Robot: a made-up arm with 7 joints.
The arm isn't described. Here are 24 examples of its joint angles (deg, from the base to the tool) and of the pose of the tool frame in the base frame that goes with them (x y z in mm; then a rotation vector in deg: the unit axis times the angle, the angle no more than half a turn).
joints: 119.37 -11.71 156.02 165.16 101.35 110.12 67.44
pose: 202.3 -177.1 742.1 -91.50 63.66 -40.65
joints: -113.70 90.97 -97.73 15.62 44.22 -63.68 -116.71
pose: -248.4 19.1 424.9 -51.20 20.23 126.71
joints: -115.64 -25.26 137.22 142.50 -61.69 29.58 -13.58
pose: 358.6 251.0 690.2 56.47 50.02 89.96
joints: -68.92 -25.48 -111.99 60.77 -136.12 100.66 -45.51
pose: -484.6 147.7 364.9 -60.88 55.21 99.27
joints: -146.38 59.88 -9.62 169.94 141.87 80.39 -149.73
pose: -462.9 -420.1 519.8 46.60 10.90 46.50
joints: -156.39 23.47 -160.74 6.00 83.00 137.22 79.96
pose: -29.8 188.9 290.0 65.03 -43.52 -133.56
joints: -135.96 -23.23 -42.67 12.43 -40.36 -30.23 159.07
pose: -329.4 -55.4 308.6 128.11 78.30 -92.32
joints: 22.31 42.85 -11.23 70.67 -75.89 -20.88 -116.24
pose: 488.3 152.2 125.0 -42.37 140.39 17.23
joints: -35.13 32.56 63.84 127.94 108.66 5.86 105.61
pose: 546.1 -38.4 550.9 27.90 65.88 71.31
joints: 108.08 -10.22 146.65 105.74 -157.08 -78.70 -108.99
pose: 24.6 -368.5 451.8 -6.07 165.30 -32.99
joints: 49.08 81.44 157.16 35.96 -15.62 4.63 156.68
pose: -156.1 77.6 632.9 85.77 39.69 -132.52
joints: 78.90 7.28 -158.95 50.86 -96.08 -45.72 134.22
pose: 187.5 -306.7 386.1 -97.86 101.29 -80.79
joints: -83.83 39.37 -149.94 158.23 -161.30 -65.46 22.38
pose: -151.6 -203.3 732.0 -78.62 17.11 131.48
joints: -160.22 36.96 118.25 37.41 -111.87 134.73 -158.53
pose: 63.5 -396.5 389.4 -42.42 -81.41 88.00
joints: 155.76 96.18 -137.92 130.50 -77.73 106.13 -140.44
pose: -507.8 285.0 522.5 52.76 7.18 -22.31
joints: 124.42 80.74 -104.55 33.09 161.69 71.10 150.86
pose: 343.8 222.1 309.2 11.69 102.16 81.63
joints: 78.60 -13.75 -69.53 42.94 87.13 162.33 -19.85
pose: 185.7 64.3 391.3 -30.24 -39.81 65.03
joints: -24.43 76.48 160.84 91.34 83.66 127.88 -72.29
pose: 125.8 -106.6 647.6 95.55 -53.77 4.71
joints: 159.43 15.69 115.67 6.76 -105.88 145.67 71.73
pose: -150.8 -214.8 272.2 35.40 -36.97 -77.71
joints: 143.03 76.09 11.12 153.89 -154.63 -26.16 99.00
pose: -536.4 274.3 126.3 25.64 -122.02 -30.18
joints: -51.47 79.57 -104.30 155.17 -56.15 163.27 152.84
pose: 123.0 -410.2 517.4 -92.44 14.62 46.03
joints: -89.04 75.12 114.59 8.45 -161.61 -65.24 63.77
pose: 21.3 -12.3 303.4 -9.93 -103.79 -35.32
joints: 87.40 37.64 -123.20 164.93 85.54 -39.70 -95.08
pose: 86.0 167.8 802.2 -14.50 -7.51 132.94
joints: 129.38 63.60 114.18 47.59 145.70 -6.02 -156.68
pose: -186.1 -257.5 338.6 44.64 -107.44 93.96
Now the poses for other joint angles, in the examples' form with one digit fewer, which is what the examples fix.
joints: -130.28 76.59 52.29 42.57 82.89 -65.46 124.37
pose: -49 -244 10 -144.6 -80.3 7.4
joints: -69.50 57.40 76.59 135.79 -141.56 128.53 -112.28
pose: 255 -498 495 126.1 49.4 -105.5
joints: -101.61 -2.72 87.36 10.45 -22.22 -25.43 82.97
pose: 266 -62 174 -124.6 92.6 -39.9
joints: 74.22 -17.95 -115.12 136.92 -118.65 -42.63 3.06
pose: 231 -289 687 40.3 57.9 45.9
